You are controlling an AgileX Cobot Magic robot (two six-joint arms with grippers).
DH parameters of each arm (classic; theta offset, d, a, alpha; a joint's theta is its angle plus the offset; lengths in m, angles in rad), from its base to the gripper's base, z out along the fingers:
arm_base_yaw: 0 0.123 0 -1.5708
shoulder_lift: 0.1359 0 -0.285 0
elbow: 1.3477 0 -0.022 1.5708
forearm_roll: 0 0.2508 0 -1.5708
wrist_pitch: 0 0 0.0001 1.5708
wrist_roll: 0 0.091 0 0
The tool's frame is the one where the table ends.
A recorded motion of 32 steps. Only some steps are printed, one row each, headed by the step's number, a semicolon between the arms.
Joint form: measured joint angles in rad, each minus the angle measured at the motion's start. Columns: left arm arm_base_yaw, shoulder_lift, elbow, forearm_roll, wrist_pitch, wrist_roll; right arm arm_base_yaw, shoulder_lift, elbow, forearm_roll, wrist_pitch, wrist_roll.
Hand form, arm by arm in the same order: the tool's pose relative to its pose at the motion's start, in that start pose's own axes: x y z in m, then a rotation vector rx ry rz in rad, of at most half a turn. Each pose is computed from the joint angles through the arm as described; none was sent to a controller.
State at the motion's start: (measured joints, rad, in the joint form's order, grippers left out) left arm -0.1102 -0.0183 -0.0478 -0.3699 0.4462 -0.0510; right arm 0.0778 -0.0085 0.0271 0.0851 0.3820 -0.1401
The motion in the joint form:
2: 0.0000 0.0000 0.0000 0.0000 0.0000 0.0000; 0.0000 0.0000 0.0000 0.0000 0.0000 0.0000
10: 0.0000 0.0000 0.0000 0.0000 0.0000 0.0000; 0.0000 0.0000 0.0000 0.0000 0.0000 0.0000
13: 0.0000 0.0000 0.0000 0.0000 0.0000 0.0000; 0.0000 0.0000 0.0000 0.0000 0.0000 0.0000
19: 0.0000 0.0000 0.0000 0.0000 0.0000 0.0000; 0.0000 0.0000 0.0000 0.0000 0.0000 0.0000
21: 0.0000 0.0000 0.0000 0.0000 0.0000 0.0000; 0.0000 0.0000 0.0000 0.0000 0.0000 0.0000
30: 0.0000 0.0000 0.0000 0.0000 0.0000 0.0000; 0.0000 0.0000 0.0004 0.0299 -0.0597 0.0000
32: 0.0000 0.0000 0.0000 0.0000 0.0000 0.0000; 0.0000 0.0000 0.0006 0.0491 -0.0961 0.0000
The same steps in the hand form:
2: 0.0000 0.0000 0.0000 0.0000 0.0000 0.0000; 0.0000 0.0000 0.0000 0.0000 0.0000 0.0000
10: 0.0000 0.0000 0.0000 0.0000 0.0000 0.0000; 0.0000 0.0000 0.0000 0.0000 0.0000 0.0000
13: 0.0000 0.0000 0.0000 0.0000 0.0000 0.0000; 0.0000 0.0000 0.0000 0.0000 0.0000 0.0000
19: 0.0000 0.0000 0.0000 0.0000 0.0000 0.0000; 0.0000 0.0000 0.0000 0.0000 0.0000 0.0000
21: 0.0000 0.0000 0.0000 0.0000 0.0000 0.0000; 0.0000 0.0000 0.0000 0.0000 0.0000 0.0000
30: 0.0000 0.0000 0.0000 0.0000 0.0000 0.0000; -0.0054 0.0001 -0.0001 -0.0019 -0.0602 0.0281
32: 0.0000 0.0000 0.0000 0.0000 0.0000 0.0000; -0.0087 0.0000 -0.0003 -0.0025 -0.0968 0.0464

